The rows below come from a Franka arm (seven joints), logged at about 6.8 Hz.
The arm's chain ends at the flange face. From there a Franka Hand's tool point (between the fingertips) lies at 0.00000 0.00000 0.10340 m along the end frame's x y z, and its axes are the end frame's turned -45 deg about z.
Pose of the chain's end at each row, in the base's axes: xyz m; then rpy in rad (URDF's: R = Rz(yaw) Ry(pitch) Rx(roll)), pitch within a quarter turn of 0, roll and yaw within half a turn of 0:
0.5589 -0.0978 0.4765 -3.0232 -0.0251 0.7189
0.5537 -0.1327 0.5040 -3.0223 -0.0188 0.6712
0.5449 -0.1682 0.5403 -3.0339 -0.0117 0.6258
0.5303 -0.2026 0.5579 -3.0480 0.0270 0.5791
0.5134 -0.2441 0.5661 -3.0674 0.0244 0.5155
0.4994 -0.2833 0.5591 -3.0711 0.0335 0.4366
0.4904 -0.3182 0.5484 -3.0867 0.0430 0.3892
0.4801 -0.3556 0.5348 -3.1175 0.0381 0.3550
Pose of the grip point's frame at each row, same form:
0.5528 -0.0869 0.3739 -3.0755 -0.1014 1.5024
0.5476 -0.1219 0.4014 -3.0703 -0.0976 1.4542
0.5394 -0.1585 0.4375 -3.0736 -0.0844 1.4090
0.5227 -0.1960 0.4550 -3.0562 -0.0470 1.3612
0.5074 -0.2387 0.4630 -3.0718 -0.0352 1.2988
0.4932 -0.2782 0.4560 -3.0680 -0.0261 1.2199
0.4841 -0.3146 0.4453 -3.0724 -0.0084 1.1731
0.4755 -0.3546 0.4315 -3.0976 0.0099 1.1402

